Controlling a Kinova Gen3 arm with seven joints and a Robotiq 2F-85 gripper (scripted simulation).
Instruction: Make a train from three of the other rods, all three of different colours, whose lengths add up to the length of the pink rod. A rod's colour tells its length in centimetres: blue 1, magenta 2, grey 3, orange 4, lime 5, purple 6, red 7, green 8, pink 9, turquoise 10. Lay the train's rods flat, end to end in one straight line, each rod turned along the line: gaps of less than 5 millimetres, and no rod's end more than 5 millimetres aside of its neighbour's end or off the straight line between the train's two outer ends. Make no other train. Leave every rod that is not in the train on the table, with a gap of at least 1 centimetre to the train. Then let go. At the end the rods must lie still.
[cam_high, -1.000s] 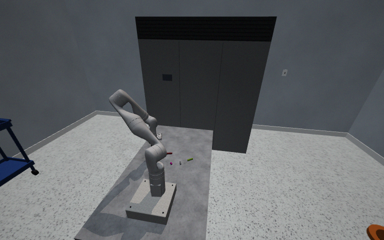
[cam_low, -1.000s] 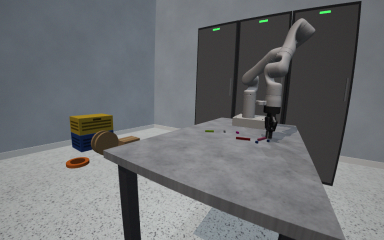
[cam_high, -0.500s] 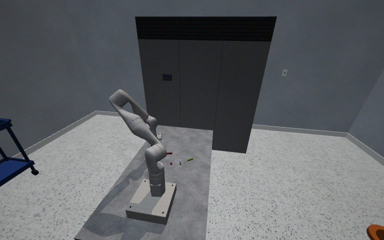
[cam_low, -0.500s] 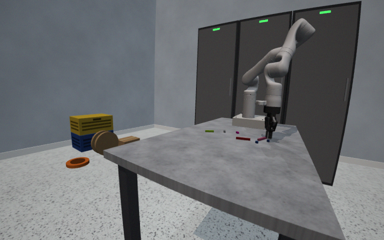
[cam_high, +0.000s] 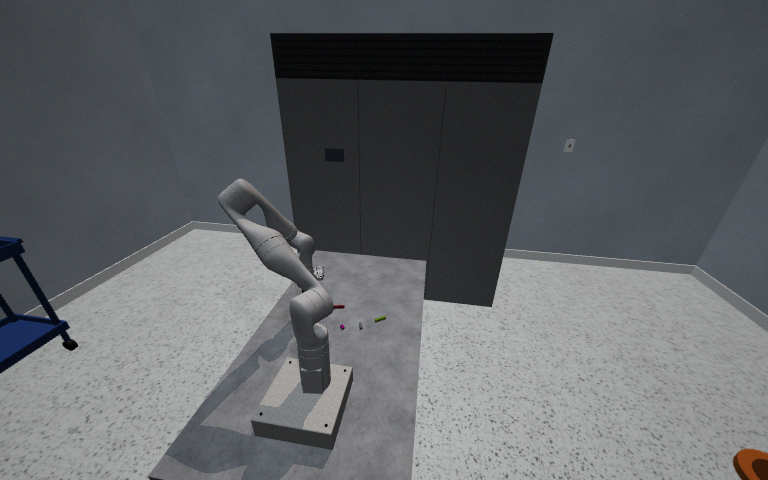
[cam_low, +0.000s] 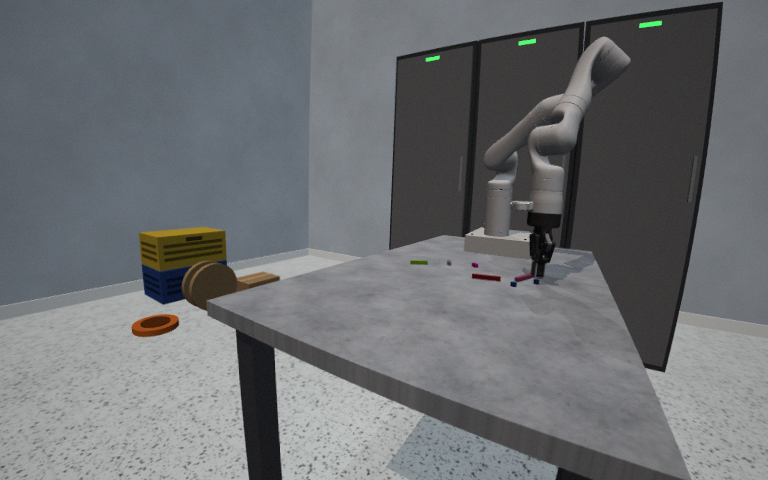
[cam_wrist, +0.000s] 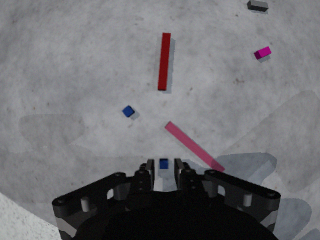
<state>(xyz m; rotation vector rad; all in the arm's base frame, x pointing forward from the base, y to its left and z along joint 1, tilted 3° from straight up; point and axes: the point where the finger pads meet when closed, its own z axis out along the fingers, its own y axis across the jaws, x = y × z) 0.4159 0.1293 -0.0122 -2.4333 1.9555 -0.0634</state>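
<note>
Now: the pink rod 30 mm below my hand, 30 mm behind it and 20 mm to the right of it. From my hand the other things lie so: magenta rod (170 mm to the right, 100 mm behind, 30 mm below); red rod (120 mm to the right, 30 mm below, 20 mm ahead); grey rod (240 mm to the right, 90 mm behind, 30 mm below).
</note>
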